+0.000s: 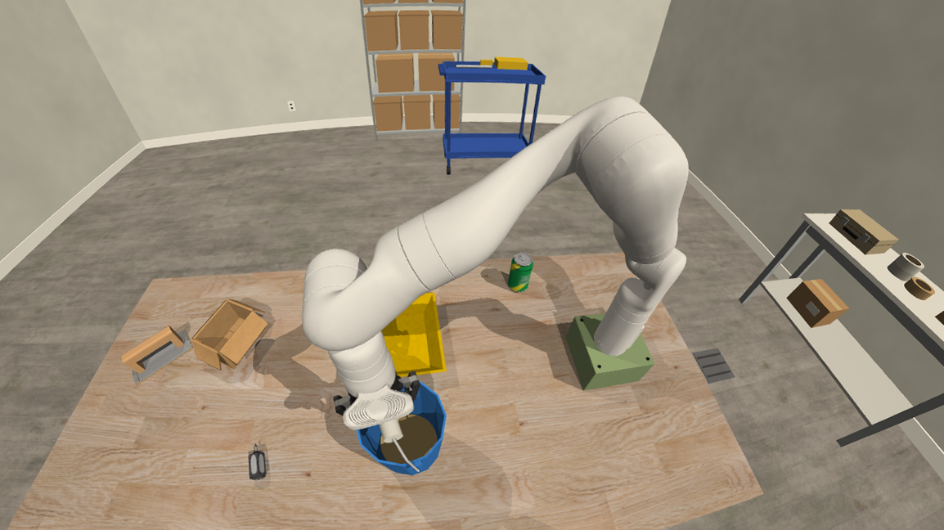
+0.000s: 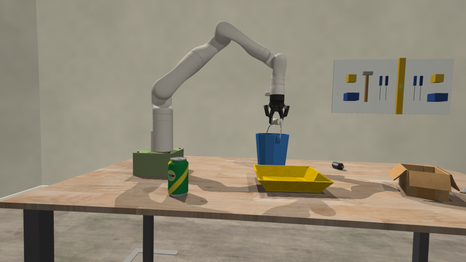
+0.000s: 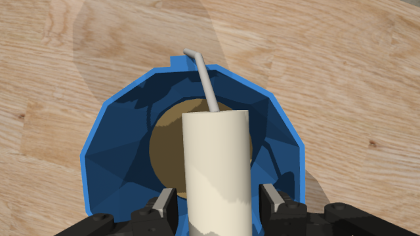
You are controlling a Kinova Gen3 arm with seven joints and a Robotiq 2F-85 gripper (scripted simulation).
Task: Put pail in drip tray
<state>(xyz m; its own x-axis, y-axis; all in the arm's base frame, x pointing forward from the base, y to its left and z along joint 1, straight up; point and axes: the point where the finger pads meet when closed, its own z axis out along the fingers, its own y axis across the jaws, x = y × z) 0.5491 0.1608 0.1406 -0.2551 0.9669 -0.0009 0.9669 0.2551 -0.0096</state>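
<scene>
Now: hand 3 cm above the pail handle and 1 cm past it. The rest, counted from my hand: small black object 34 cm ahead, 23 cm below, 2 cm to the left; then blue pail 9 cm below, 1 cm behind; then yellow drip tray 29 cm to the right, 23 cm below, 1 cm ahead.
</scene>
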